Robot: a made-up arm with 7 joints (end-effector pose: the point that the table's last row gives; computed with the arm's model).
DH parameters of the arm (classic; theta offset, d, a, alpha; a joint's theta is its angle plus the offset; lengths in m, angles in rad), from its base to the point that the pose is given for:
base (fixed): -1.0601 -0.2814 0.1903 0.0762
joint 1: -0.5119 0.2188 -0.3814 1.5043
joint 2: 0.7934 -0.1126 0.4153 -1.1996
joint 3: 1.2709 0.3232 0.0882 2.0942
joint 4: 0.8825 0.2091 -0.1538 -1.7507
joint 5: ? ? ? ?
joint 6: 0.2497 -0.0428 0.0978 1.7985
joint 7: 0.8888 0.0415 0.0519 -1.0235
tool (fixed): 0.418 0.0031 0 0
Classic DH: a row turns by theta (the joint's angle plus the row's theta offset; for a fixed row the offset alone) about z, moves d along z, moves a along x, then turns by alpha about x.
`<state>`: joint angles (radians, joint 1 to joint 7).
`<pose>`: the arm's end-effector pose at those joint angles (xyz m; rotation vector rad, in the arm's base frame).
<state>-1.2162 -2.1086 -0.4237 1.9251 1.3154 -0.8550 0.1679</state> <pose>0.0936 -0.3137 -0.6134 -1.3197 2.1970 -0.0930</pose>
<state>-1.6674 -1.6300 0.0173 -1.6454 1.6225 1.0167 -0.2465</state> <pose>0.1201 -0.0395 -0.2518 -1.0485 -0.1870 0.7398</pose>
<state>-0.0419 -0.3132 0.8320 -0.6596 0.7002 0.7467 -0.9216</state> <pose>0.3193 -0.0799 0.2362 -2.0044 0.2567 1.2186</pose>
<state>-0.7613 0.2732 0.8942 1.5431 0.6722 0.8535 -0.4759</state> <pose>0.6360 0.0025 0.6145 -2.3119 -0.4960 -0.2356</pose>
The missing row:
joint 5: 0.1749 -0.1125 0.0683 -2.013
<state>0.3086 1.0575 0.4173 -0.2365 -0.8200 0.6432 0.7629</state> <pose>0.1135 0.5193 0.5358 -2.0906 0.0126 1.7154</pose>
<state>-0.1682 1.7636 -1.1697 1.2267 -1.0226 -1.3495 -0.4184</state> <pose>0.1326 0.6671 0.2088 -0.5090 2.0268 0.7694</pose>
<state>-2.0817 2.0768 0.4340 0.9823 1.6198 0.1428 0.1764</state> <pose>0.6275 -0.7992 -0.2366 0.0742 -0.2385 -2.4478</pose>
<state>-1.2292 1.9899 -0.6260 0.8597 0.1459 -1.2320 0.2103</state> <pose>0.9935 0.0940 0.0324 0.6344 0.6822 -0.9107</pose>
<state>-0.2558 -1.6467 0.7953 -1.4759 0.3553 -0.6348 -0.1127</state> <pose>0.1425 -0.3072 -0.2423 -0.5744 -1.8032 1.0670</pose>
